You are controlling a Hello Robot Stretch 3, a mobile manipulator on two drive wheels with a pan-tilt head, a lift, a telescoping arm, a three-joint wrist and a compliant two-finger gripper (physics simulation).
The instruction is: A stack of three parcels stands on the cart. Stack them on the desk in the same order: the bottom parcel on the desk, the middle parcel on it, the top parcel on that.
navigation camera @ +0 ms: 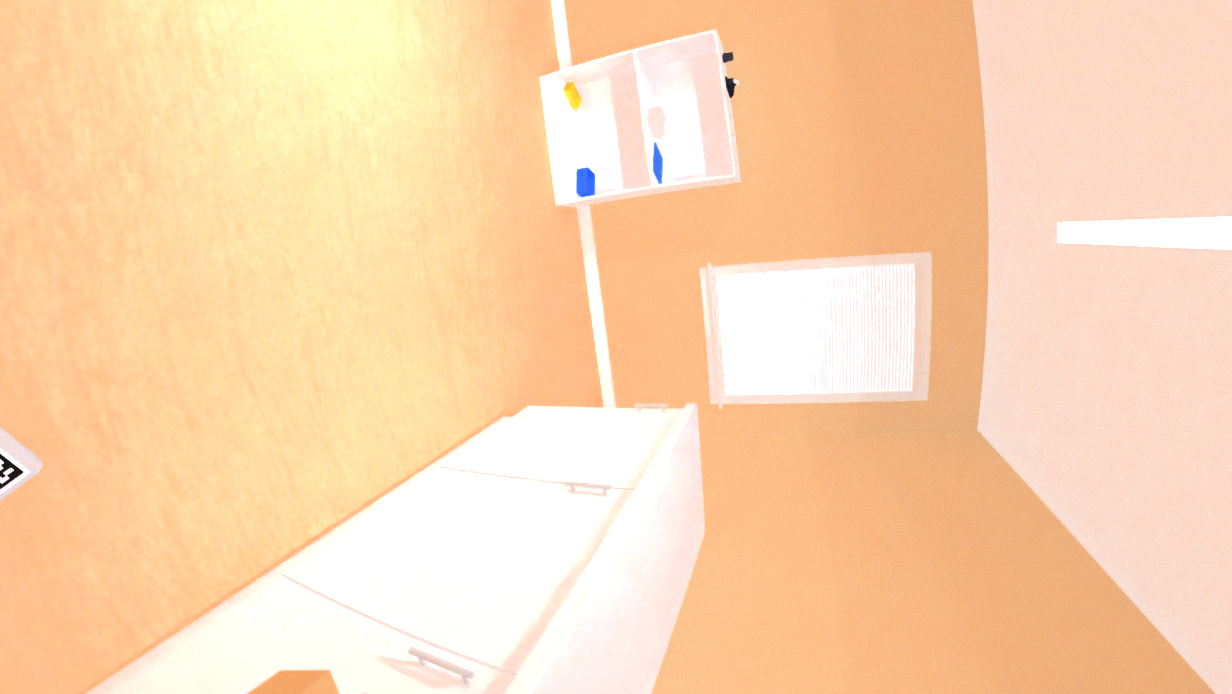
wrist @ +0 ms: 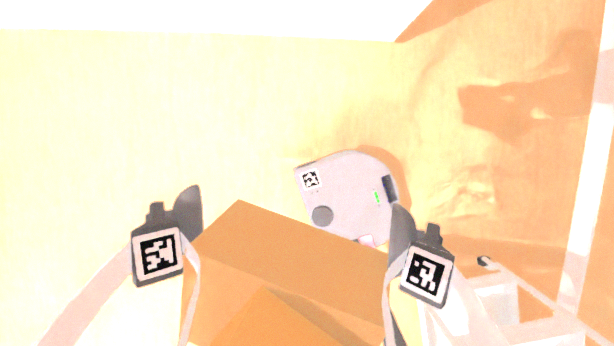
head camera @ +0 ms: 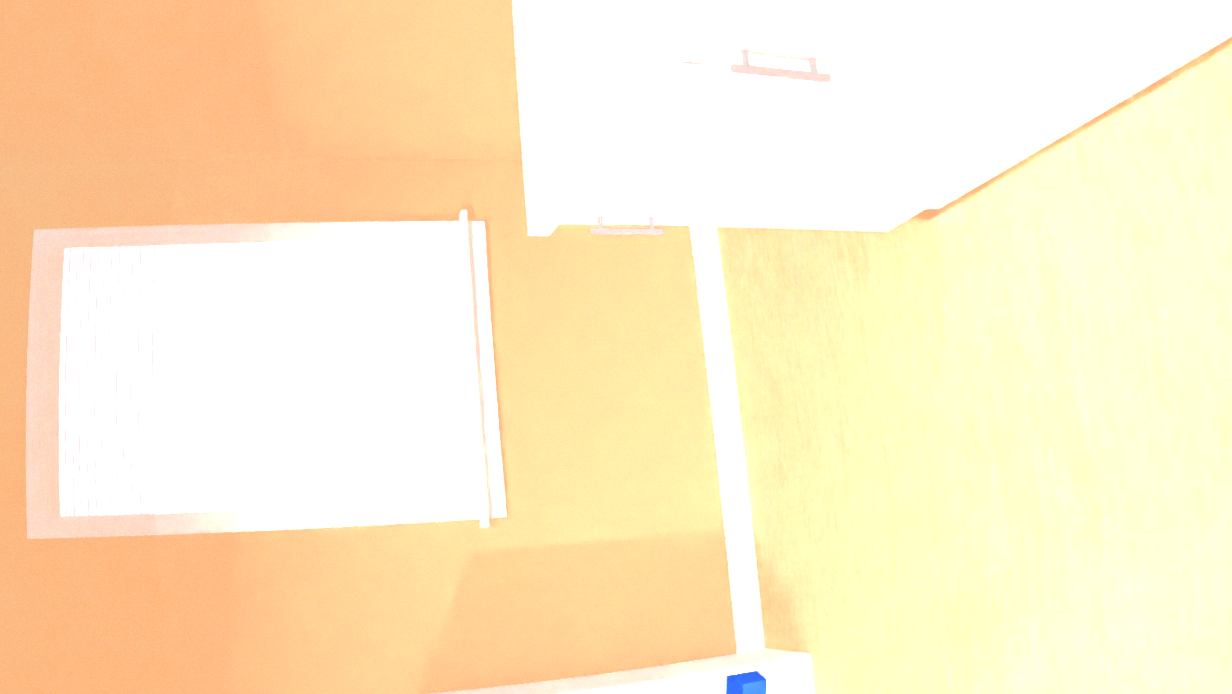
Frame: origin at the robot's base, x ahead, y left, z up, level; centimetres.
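Where they show: gripper, fingertip midpoint: [wrist: 295, 218]; robot's base, origin of the base link: [wrist: 321, 204].
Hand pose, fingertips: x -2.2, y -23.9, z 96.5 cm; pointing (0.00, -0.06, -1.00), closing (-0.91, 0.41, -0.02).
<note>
Each offset is from my fingertips to the top centre of the thing. "*": to the spot under its first point.
In the wrist view my gripper [wrist: 295, 218] is shut on a brown-orange parcel {* dx -0.3, dy +1.0, dz +4.0 cm} [wrist: 305, 260], with one finger against each side of it. A lighter orange parcel {* dx +1.6, dy +1.5, dz +7.2 cm} [wrist: 260, 325] lies over the first one, nearer the camera and turned at an angle; its lower part is cut off by the frame. The robot's grey base [wrist: 345, 195] and the floor show far below, beyond the parcels. An orange parcel piece {* dx +5.9, dy +3.7, dz +2.2 cm} [navigation camera: 297, 682] shows at the bottom edge of the navigation view; which parcel it is I cannot tell. I cannot make out a third parcel, the cart or the desk for certain.
A long white cabinet [navigation camera: 465, 551] [head camera: 689, 146] with bar handles stands along the wall. A white open shelf unit [navigation camera: 642, 112] holds yellow and blue things. A window [head camera: 275, 379] [navigation camera: 819, 331] is in the wall. A white frame {* dx -44.0, dy +65.5, dz -51.9 cm} [wrist: 545, 332] shows at the wrist view's lower right.
</note>
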